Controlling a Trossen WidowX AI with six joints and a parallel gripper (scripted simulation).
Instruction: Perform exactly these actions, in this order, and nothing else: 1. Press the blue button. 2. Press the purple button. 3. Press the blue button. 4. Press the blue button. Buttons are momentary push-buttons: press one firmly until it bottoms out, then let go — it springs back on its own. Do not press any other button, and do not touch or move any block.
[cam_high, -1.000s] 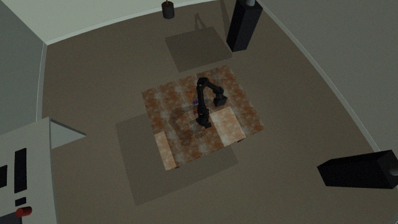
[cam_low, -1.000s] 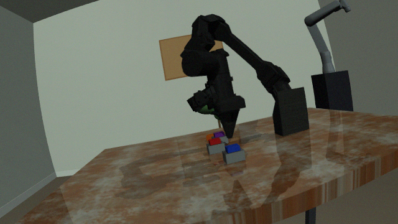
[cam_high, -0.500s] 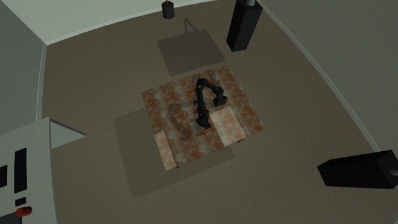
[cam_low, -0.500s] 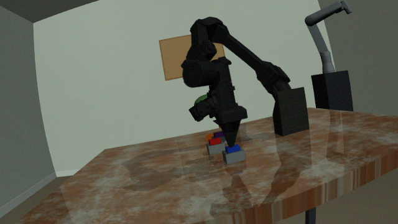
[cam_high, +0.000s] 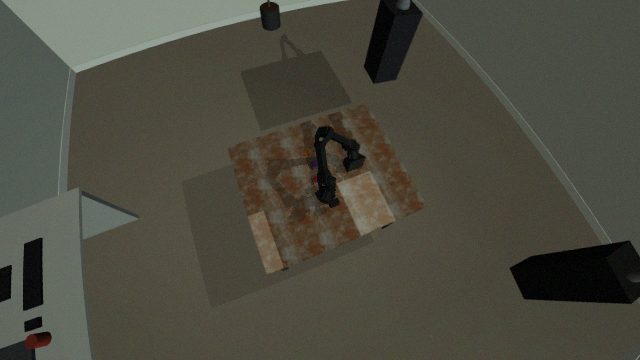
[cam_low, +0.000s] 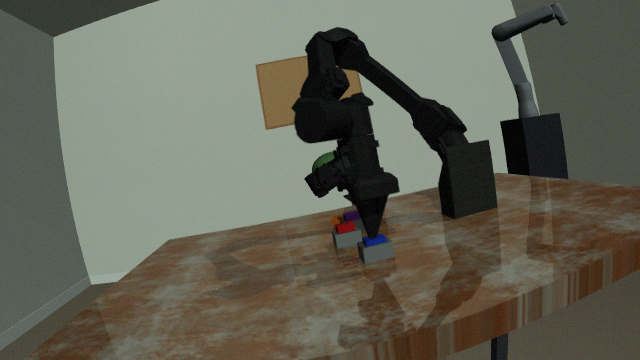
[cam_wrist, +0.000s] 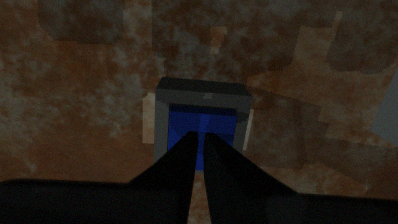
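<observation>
The blue button is 1 cm below my gripper tip. Round my gripper tip: red button: 14 cm to the right, 3 cm ahead; then purple button: 24 cm to the right, 1 cm ahead.
</observation>
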